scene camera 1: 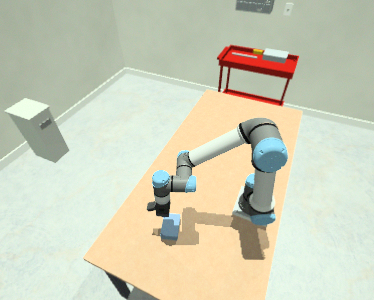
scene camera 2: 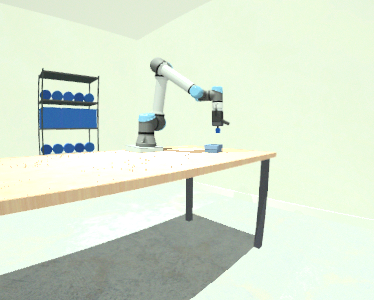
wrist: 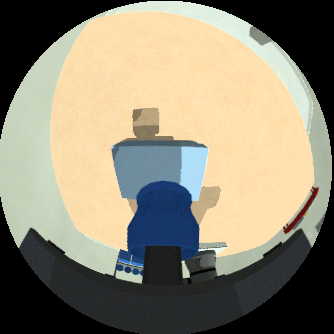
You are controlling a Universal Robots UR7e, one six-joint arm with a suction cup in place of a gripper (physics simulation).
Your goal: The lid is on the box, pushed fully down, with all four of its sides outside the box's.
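Places are measured from the arm's base along level axes (x ahead, y left, z up), in millimetres.
Pixels of known places: hand, tool point: (scene camera 2: 217, 133) (wrist: 163, 203); arm's base, link origin: (scene camera 2: 146, 145) (wrist: 199, 255).
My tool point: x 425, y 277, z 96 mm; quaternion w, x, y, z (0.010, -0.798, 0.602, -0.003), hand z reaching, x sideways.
Note:
For each thing: its middle in the pictures, then the offset to it from my tool point. Level surfaces: height alone.
- light blue lid, body centre: (wrist: 158, 172) (scene camera 1: 170, 225) (scene camera 2: 213, 146) 2 mm left, 32 mm back, 95 mm down
- blue box, body centre: (scene camera 2: 213, 148) 2 mm left, 32 mm back, 108 mm down
- wooden table, surface height: 131 mm down
The light blue lid (scene camera 1: 171, 225) (scene camera 2: 213, 146) (wrist: 150, 170) lies on top of the blue box (scene camera 2: 213, 150) on the table. The lid looks level and covers the top of the box. The views are too coarse to tell whether all four lid sides are outside the box's sides, or how far down it sits. My gripper, a dark blue suction cup (scene camera 2: 217, 131) (wrist: 164, 190), hangs above the lid with a visible gap in the scene camera 2 view. It holds nothing. In the wrist view it hides the near part of the lid.
The wooden table (scene camera 1: 210, 280) (scene camera 2: 125, 175) bears the arm's base, away from the box. A red cart (scene camera 1: 255, 65) stands beyond the table's far end. A shelf rack (scene camera 2: 69, 76) stands at the left in the scene camera 2 view. A pale cabinet (scene camera 1: 40, 135) stands on the floor at the left.

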